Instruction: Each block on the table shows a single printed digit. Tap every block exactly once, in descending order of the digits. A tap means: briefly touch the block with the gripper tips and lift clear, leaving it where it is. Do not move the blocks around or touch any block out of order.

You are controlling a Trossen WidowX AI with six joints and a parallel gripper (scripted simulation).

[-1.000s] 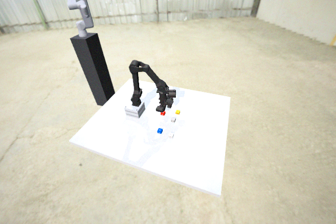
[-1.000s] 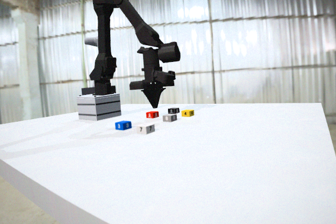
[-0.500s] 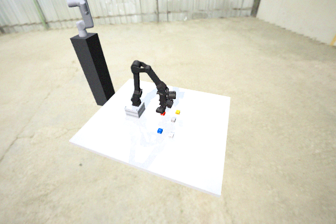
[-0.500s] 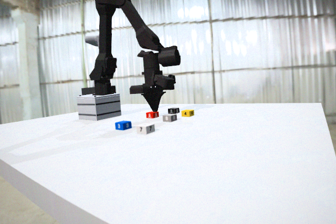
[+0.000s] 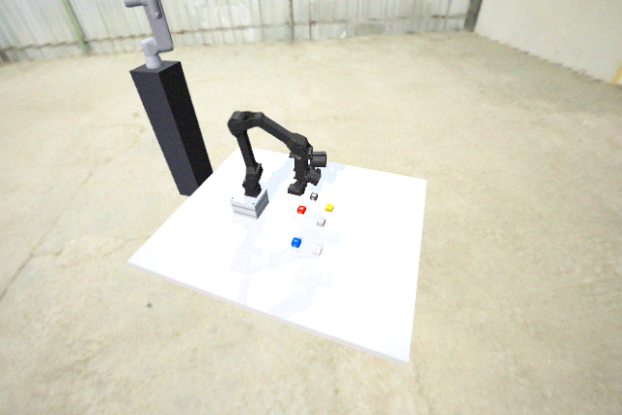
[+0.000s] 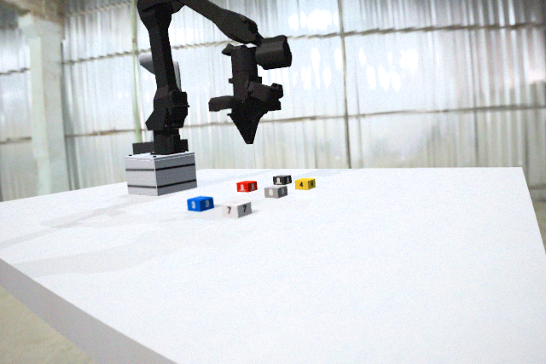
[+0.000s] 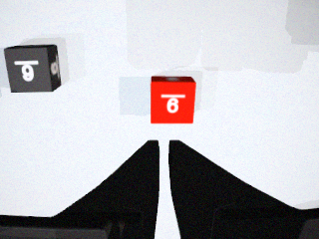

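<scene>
Now: the grey block marked 8 100 mm ahead of my gripper tip, 60 mm to the right of it and 90 mm below it. The rest, counted from my gripper tip: yellow 4 block 110 mm ahead, 30 mm to the left, 90 mm below; then red block 10 mm behind, 10 mm to the right, 90 mm below; then black block 20 mm ahead, 90 mm to the left, 90 mm below.
</scene>
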